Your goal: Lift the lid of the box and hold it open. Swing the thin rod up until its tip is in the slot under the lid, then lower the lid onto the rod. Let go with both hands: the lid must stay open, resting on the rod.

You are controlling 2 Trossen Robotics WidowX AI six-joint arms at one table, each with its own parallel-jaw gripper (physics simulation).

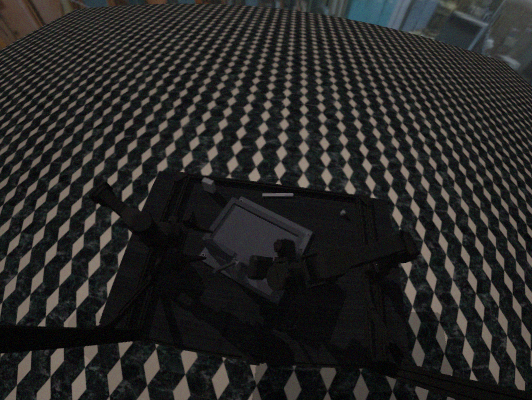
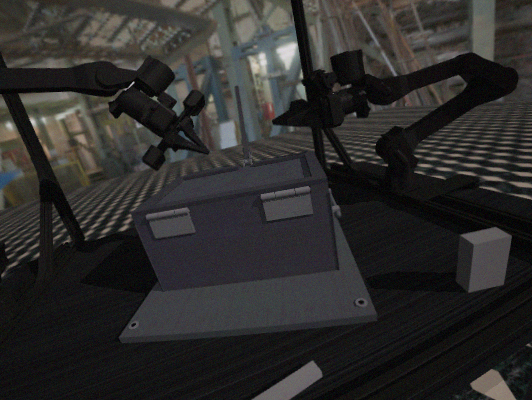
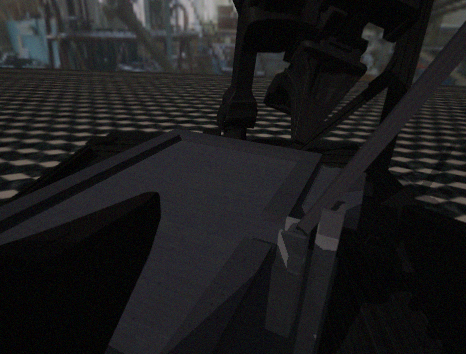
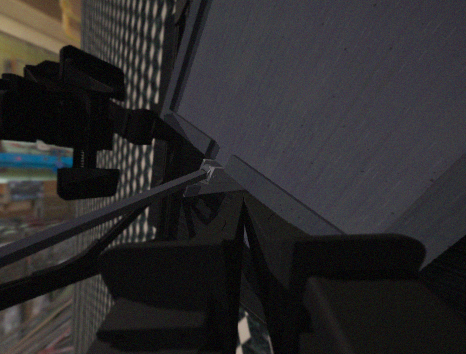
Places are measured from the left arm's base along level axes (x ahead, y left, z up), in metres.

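Pixels of known places: left gripper, between the fingertips: [image 1: 209, 244] [image 2: 279, 122] [image 3: 278, 210] [image 4: 117, 134]; right gripper, between the fingertips: [image 2: 209, 153] [image 3: 298, 142] [image 4: 242, 199]; left arm's base, origin of its link: [image 2: 400, 187] [image 4: 171, 132]; right arm's base, origin of its link: [image 1: 371, 270] [image 2: 0, 321].
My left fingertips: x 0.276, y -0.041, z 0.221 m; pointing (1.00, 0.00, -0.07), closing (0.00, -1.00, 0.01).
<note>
For each thing: its top centre in the pictures, then the offset to it from my left fingertips. Level surfaces: height alone.
- dark mat, height of its surface: 0.240 m down
- white strip, centre of its top: [image 1: 277, 194] 0.207 m ahead, 0.368 m left, 0.230 m down
- pale block, centre of its top: [image 2: 485, 235] [image 1: 207, 180] 0.123 m back, 0.350 m left, 0.164 m down
The grey box [image 2: 237, 242] stands on its grey base plate [image 2: 256, 305]. Its lid [image 2: 233, 180] [image 1: 252, 232] [image 3: 214, 197] [image 4: 302, 88] lies low on the box. The thin rod [image 2: 242, 127] [image 3: 358, 165] [image 4: 126, 205] stands nearly upright at the box's far side, its tip free in the air. My right gripper [image 2: 202, 150] [image 4: 242, 199] is shut and empty, its tips just above the lid's far edge near the rod. My left gripper [image 2: 280, 117] is open and empty, hanging above the box's right end.
The box stands on a dark mat [image 1: 344, 317] over a checkered floor. A white strip [image 2: 292, 381] [image 1: 277, 194] lies on the mat. A pale block [image 2: 460, 262] stands at the right edge. A black tripod post [image 2: 304, 59] rises behind the box.
</note>
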